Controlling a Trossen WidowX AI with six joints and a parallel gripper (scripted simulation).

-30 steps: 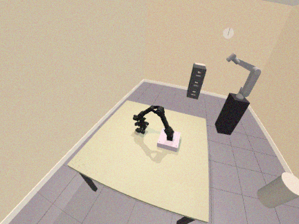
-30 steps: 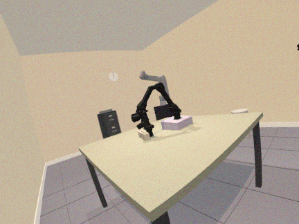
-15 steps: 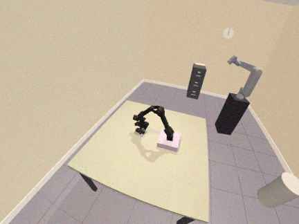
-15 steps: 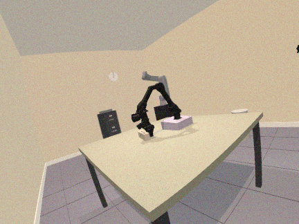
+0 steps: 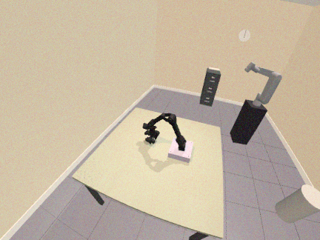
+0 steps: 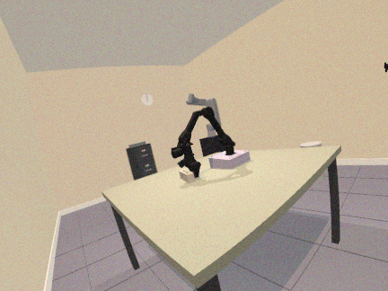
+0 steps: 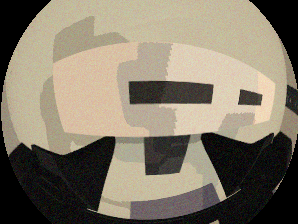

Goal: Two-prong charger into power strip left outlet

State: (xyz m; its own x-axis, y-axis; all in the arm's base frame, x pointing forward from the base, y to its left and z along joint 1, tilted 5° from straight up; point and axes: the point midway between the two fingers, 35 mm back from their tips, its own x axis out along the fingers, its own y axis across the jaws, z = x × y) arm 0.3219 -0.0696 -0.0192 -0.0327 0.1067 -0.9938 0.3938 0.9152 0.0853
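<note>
Right now the two-prong charger is 20 mm ahead of my gripper tip, 10 mm to the right of it and 10 mm above it.
</note>
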